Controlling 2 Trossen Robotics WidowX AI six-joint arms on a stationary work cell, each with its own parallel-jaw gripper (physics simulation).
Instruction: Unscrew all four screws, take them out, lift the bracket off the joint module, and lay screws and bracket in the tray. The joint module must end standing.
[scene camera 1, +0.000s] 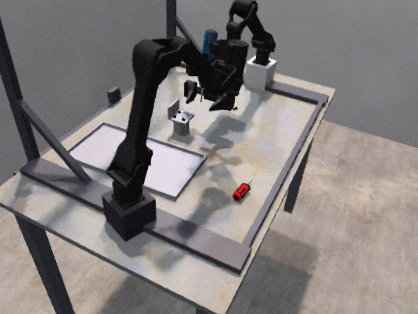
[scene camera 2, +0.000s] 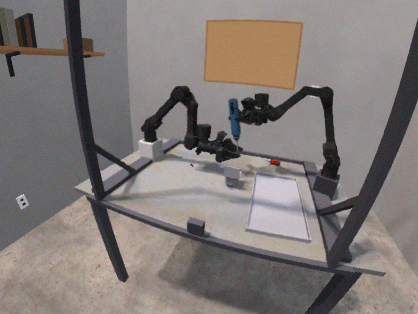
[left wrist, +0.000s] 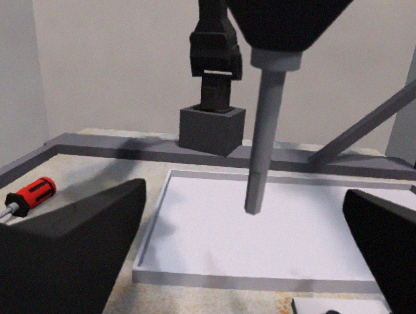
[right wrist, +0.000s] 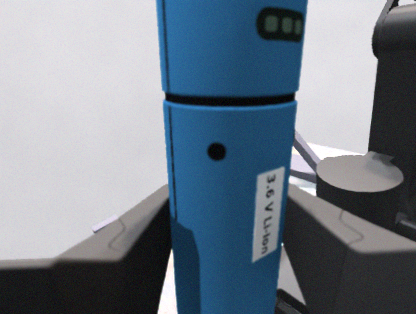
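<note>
The joint module (scene camera 1: 181, 128) (scene camera 2: 231, 183) stands upright with the pale bracket (scene camera 1: 173, 108) (scene camera 2: 232, 172) on top. Dark spots show on the bracket's plate; I cannot tell screws from holes. A bracket corner (left wrist: 350, 304) shows in the left wrist view. My left gripper (left wrist: 245, 194) is open and empty, above the bracket's level. My right gripper (right wrist: 223, 191) is shut on the blue electric screwdriver (scene camera 1: 210, 42) (scene camera 2: 234, 119) (right wrist: 230, 135) and holds it upright; its bare bit (left wrist: 261, 140) hangs between my left fingers. The white tray (scene camera 1: 167, 167) (scene camera 2: 277, 200) (left wrist: 250, 284) shows no screws.
A red hand screwdriver (scene camera 1: 242, 191) (scene camera 2: 275, 162) (left wrist: 34, 195) lies on the table beyond the tray. A small dark piece (scene camera 2: 192, 165) lies on the table left of the module in scene camera 2. A dark block (scene camera 1: 114, 95) (scene camera 2: 196, 226) sits at the table's edge.
</note>
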